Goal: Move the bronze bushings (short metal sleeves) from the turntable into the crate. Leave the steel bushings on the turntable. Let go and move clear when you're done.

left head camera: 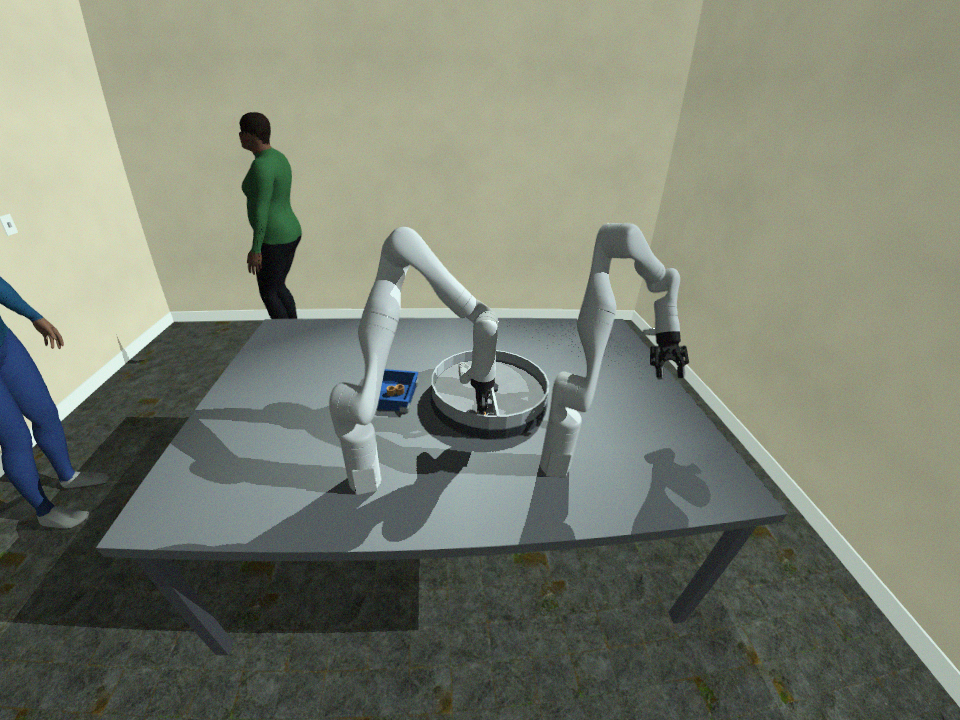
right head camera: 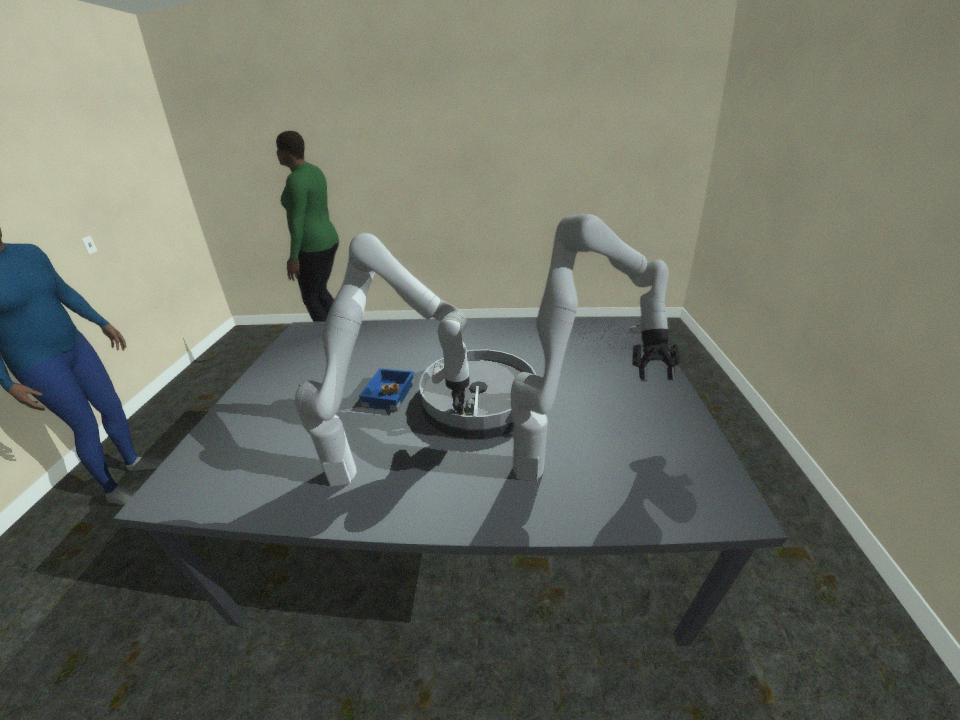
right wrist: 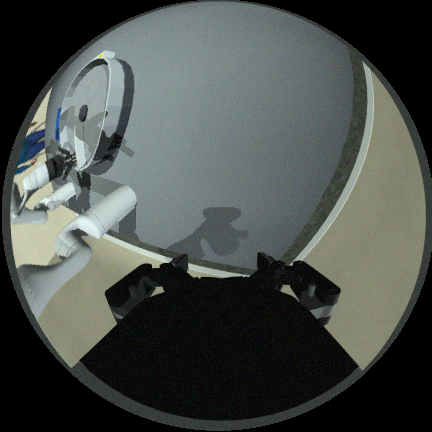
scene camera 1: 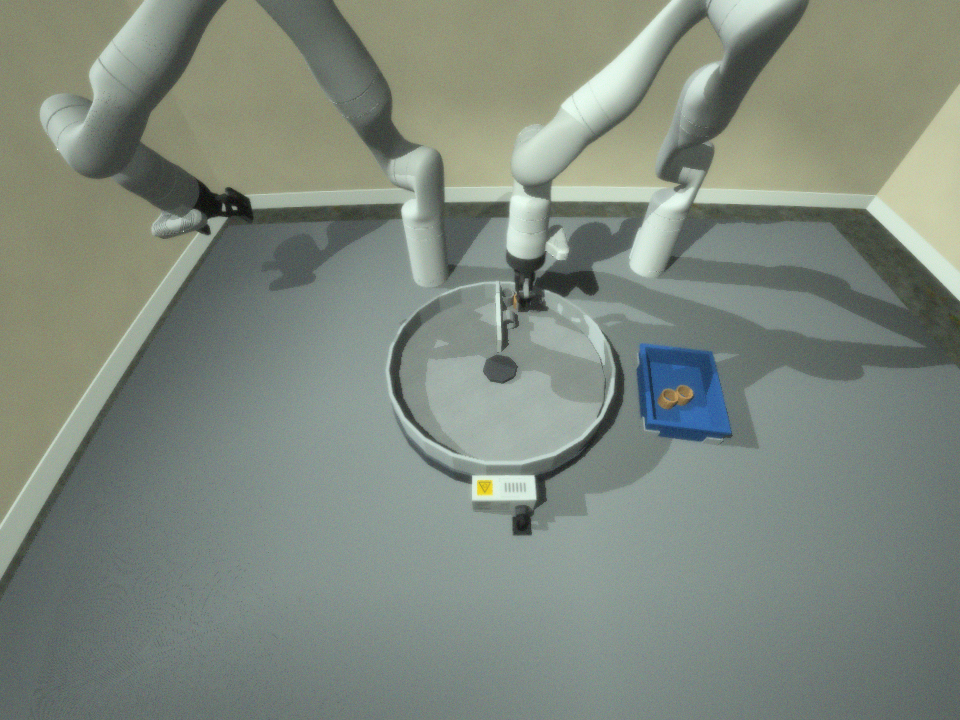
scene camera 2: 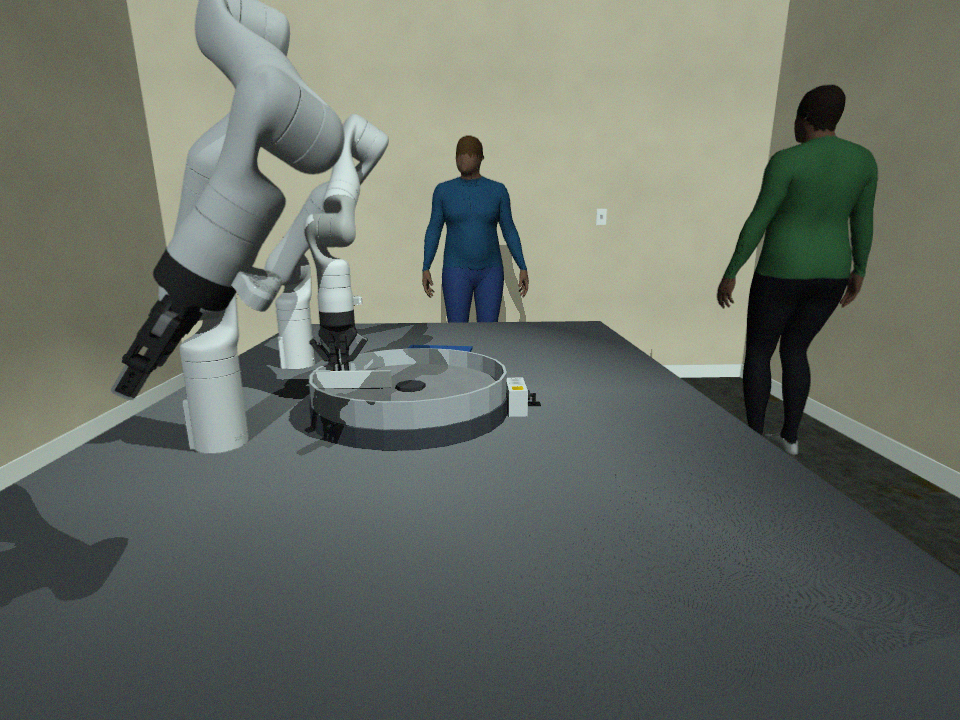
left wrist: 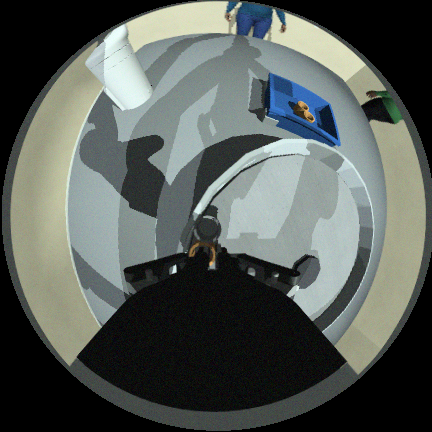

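Where they show: left gripper, fingertip midpoint: (scene camera 1: 520, 307) (left wrist: 212, 250); right gripper, fingertip midpoint: (left head camera: 671, 378) (right head camera: 657, 380) (right wrist: 221, 261) (scene camera 1: 229, 224) (scene camera 2: 138, 377); left arm's base, link origin: (left head camera: 365, 480) (right head camera: 341, 473) (right wrist: 71, 187) (scene camera 1: 646, 266) (scene camera 2: 298, 365) (left wrist: 137, 96); right arm's base, link origin: (left head camera: 554, 465) (right head camera: 528, 468) (right wrist: 127, 195) (scene camera 1: 431, 275) (scene camera 2: 222, 443).
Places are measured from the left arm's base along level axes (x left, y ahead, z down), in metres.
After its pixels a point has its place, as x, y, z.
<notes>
Two bronze bushings (scene camera 1: 667, 398) @[-0.181, 0.402, -0.031] (left wrist: 303, 106) @[-0.131, 0.406, -0.021] lie together in the blue crate (scene camera 1: 722, 410) @[-0.103, 0.459, -0.050] (left wrist: 290, 122) @[-0.196, 0.327, -0.028] (right head camera: 379, 402) @[-0.115, 0.305, -0.027]. My left gripper (left wrist: 212, 250) @[-0.393, 0.126, -0.059] (scene camera 1: 524, 306) @[-0.393, 0.126, -0.059] (left head camera: 486, 409) @[-0.393, 0.126, -0.059] is low inside the rim of the turntable (scene camera 1: 480, 418) @[-0.540, 0.368, -0.053] (left wrist: 260, 210) @[-0.355, 0.203, -0.053] (scene camera 2: 426, 410) @[-0.689, 0.275, -0.074]. Its narrowed fingers appear shut on the wall of a bronze bushing (left wrist: 202, 245) (scene camera 1: 515, 300), partly hidden by them. A steel bushing (left wrist: 207, 227) stands just beyond the fingers. Another steel bushing (scene camera 1: 509, 317) @[-0.432, 0.172, -0.085] stands against the divider. My right gripper (right wrist: 221, 261) @[-0.953, -0.076, -0.240] (left head camera: 671, 372) @[-0.953, -0.076, -0.240] (right head camera: 656, 373) @[-0.953, -0.076, -0.240] is open and empty, high at the table's side.
A white divider (scene camera 1: 499, 317) @[-0.454, 0.174, -0.092] (scene camera 2: 352, 378) @[-0.455, 0.150, -0.077] runs from the turntable rim toward the dark hub (scene camera 1: 500, 368) @[-0.478, 0.276, -0.061], close to the left fingers. A white control box (scene camera 1: 504, 492) @[-0.534, 0.508, -0.058] (scene camera 2: 517, 397) @[-0.581, 0.487, -0.044] adjoins the rim. People in green (left head camera: 271, 193) and blue (scene camera 2: 470, 224) stand beyond the table.
</notes>
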